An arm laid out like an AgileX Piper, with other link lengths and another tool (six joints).
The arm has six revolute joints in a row. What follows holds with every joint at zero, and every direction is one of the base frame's.
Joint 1 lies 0.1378 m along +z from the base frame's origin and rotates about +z.
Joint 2 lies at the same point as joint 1 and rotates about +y.
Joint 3 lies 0.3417 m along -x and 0.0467 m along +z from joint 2 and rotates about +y.
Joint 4 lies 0.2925 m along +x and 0.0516 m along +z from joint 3 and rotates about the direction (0.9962, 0, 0.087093).
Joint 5 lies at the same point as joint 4 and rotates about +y.
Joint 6 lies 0.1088 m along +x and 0.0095 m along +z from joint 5 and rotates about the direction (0.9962, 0, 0.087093).
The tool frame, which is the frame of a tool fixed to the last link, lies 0.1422 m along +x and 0.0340 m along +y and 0.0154 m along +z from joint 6; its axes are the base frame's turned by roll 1.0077, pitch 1.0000 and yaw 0.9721 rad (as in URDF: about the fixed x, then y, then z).
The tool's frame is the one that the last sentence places.
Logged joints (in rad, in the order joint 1, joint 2, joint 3, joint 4, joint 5, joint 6), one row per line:
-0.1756 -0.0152 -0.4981 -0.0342 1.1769 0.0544
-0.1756 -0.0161 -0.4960 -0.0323 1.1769 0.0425
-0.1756 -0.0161 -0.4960 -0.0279 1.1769 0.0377
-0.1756 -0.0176 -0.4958 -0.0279 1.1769 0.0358
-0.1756 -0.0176 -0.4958 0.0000 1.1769 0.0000
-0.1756 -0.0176 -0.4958 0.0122 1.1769 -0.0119
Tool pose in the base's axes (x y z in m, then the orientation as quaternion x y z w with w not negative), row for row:
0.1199 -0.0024 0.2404 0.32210 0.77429 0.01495 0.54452
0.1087 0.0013 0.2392 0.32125 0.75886 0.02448 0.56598
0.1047 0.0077 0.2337 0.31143 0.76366 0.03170 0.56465
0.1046 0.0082 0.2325 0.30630 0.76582 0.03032 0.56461
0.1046 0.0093 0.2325 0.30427 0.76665 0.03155 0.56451
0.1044 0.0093 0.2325 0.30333 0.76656 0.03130 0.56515
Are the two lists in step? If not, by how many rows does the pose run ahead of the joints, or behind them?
The pose runs 2 rows behind the joints: the pose in row i belongs to the joints in row i - 2.
